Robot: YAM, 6 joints.
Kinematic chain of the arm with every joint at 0, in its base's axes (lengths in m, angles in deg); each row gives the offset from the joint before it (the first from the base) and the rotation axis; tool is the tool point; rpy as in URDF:
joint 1: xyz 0 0 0.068 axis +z
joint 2: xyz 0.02 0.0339 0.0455 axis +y
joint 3: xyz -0.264 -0.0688 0 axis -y
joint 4: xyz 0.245 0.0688 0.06 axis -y
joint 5: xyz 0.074 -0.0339 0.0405 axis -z
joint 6: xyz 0.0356 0 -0.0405 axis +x
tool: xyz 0 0 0 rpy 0 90 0
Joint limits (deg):
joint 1: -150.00..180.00
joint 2: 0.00..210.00
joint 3: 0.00..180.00
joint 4: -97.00..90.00
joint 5: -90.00..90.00
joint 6: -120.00..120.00
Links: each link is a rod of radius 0.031 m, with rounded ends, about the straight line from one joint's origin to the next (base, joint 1, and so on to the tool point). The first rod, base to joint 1, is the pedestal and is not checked.
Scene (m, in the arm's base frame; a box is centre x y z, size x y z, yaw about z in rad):
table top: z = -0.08
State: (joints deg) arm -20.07 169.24 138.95 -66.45 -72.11 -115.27
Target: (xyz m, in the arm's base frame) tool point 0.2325 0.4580 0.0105
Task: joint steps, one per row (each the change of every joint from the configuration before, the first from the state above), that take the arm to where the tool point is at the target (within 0.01 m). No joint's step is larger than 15 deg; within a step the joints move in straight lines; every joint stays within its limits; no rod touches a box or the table.
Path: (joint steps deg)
1: 13.22 -0.04 0.04 0.02 -0.26 0.00
2: 13.23 -0.04 0.04 0.01 -0.26 0.00
3: 13.22 -0.04 0.04 0.02 -0.26 0.00
4: 13.22 -0.03 0.03 0.01 -0.26 0.00
5: 13.23 -0.04 0.04 0.02 -0.26 0.00
6: 13.22 -0.04 0.04 0.02 -0.26 0.00

